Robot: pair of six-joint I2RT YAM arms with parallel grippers.
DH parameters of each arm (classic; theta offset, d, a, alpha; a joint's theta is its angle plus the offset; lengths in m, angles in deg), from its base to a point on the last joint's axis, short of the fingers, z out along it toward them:
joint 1: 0 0.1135 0.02 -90
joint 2: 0 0 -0.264 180
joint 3: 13.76 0 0.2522 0
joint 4: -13.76 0 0.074 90
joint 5: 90 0 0 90
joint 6: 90 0.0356 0 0
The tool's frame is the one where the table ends.
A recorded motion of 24 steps. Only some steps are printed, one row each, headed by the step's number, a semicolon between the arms.
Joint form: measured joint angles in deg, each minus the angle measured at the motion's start. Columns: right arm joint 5, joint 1, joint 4, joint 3, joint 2, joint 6; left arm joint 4, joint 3, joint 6, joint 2, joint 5, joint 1.
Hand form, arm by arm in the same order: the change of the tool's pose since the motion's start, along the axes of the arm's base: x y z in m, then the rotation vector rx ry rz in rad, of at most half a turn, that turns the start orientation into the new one. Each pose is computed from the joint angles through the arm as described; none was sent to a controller.
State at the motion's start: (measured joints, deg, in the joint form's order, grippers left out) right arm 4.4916 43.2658 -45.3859 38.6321 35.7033 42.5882; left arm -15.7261 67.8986 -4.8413 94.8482 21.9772 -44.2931
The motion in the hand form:
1: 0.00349 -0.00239 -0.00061 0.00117 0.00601 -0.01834; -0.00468 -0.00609 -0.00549 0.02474 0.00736 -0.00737
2: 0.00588 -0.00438 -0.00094 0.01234 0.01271 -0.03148; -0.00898 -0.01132 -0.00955 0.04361 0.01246 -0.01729
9: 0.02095 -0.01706 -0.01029 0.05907 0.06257 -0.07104; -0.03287 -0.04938 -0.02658 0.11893 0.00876 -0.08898
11: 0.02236 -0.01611 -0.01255 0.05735 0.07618 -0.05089; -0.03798 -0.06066 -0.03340 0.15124 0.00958 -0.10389
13: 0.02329 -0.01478 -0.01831 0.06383 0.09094 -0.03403; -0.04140 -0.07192 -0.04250 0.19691 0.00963 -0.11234
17: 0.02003 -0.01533 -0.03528 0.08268 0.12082 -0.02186; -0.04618 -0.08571 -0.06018 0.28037 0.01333 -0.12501
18: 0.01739 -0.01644 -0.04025 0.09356 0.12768 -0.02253; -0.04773 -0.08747 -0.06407 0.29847 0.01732 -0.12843
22: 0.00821 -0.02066 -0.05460 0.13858 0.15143 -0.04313; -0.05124 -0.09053 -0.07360 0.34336 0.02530 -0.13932
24: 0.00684 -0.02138 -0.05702 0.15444 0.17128 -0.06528; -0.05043 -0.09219 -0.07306 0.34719 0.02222 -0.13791
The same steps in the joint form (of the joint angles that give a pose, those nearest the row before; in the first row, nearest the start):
1: -0.96 -2.10 0.18 -0.04 0.31 -0.50; -0.50 0.00 -0.09 0.77 -1.11 -1.29
2: -2.14 -3.78 0.48 -0.15 0.37 -0.59; -0.94 0.06 -0.09 1.38 -1.88 -2.40
9: -10.82 -14.34 2.49 -1.92 1.53 -3.43; -1.99 2.67 -0.09 6.12 -5.84 -9.27
11: -12.09 -14.60 2.60 -2.12 2.21 -4.20; -2.86 4.09 -0.02 8.20 -7.19 -10.97
13: -13.33 -14.62 3.54 -3.26 2.54 -4.35; -4.24 5.92 0.20 10.82 -9.00 -12.46
17: -15.10 -14.62 5.31 -7.17 1.18 -3.56; -6.73 8.33 0.81 14.91 -11.72 -14.32
18: -15.59 -14.62 5.60 -8.50 0.07 -3.00; -7.32 8.59 0.87 15.59 -12.13 -14.67
22: -16.72 -14.62 6.01 -12.50 -4.11 0.00; -8.74 9.05 1.29 17.11 -13.05 -15.39
24: -16.76 -14.62 5.77 -13.03 -4.61 1.86; -9.14 9.70 1.36 17.46 -13.33 -15.43

